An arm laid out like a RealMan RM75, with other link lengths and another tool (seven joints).
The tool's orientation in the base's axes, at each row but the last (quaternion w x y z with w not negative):
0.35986, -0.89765, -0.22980, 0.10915
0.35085, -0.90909, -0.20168, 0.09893
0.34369, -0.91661, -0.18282, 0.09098
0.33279, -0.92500, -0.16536, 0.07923
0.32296, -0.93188, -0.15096, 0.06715
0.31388, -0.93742, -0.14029, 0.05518
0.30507, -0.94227, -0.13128, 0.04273
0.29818, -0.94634, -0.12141, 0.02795
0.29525, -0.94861, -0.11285, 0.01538
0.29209, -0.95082, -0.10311, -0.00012
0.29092, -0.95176, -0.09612, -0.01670
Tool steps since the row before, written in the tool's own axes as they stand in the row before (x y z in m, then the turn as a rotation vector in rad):
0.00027, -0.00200, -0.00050, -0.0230, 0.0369, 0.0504
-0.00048, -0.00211, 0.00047, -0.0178, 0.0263, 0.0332
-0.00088, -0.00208, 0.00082, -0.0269, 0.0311, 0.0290
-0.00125, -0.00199, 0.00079, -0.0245, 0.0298, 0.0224
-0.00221, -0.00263, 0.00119, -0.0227, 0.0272, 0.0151
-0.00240, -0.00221, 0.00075, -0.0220, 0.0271, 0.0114
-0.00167, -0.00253, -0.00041, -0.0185, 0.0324, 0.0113
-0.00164, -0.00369, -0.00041, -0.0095, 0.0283, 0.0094
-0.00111, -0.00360, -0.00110, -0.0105, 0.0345, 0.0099
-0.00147, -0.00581, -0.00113, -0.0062, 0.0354, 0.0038
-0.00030, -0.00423, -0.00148, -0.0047, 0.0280, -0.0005
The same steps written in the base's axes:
-0.00025, 0.00111, 0.00174, -0.0259, -0.0047, -0.0611
-0.00121, 0.00149, 0.00110, -0.0189, -0.0056, -0.0415
-0.00161, 0.00159, 0.00080, -0.0247, -0.0151, -0.0412
-0.00187, 0.00146, 0.00072, -0.0211, -0.0172, -0.0354
-0.00298, 0.00194, 0.00077, -0.0183, -0.0189, -0.0281
-0.00294, 0.00140, 0.00077, -0.0170, -0.0207, -0.0251
-0.00210, 0.00128, 0.00182, -0.0124, -0.0239, -0.0281
-0.00232, 0.00229, 0.00241, -0.0044, -0.0195, -0.0241
-0.00171, 0.00202, 0.00290, -0.0041, -0.0244, -0.0280
-0.00251, 0.00378, 0.00408, 0.0006, -0.0277, -0.0232
-0.00107, 0.00256, 0.00353, 0.0008, -0.0238, -0.0154

